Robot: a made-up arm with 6 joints. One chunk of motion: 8 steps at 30 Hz.
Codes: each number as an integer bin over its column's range. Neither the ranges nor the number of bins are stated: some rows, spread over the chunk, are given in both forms.
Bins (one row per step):
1: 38 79 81 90 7 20
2: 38 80 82 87 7 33
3: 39 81 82 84 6 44
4: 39 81 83 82 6 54
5: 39 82 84 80 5 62
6: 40 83 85 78 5 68
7: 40 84 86 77 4 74
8: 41 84 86 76 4 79
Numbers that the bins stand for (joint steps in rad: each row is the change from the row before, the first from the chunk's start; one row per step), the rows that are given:
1: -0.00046 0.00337 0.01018 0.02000 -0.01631 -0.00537
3: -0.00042 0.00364 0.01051 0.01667 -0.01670 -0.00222
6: -0.00038 0.00390 0.01147 0.01333 -0.01708 0.00093
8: -0.00034 0.00403 0.01180 0.01222 -0.01746 0.00237
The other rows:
2: -0.00046 0.00351 0.01051 0.01833 -0.01631 -0.00367
4: -0.00042 0.00364 0.01083 0.01556 -0.01670 -0.00091
5: -0.00042 0.00377 0.01115 0.01444 -0.01708 0.00014
7: -0.00038 0.00403 0.01180 0.01278 -0.01746 0.00172

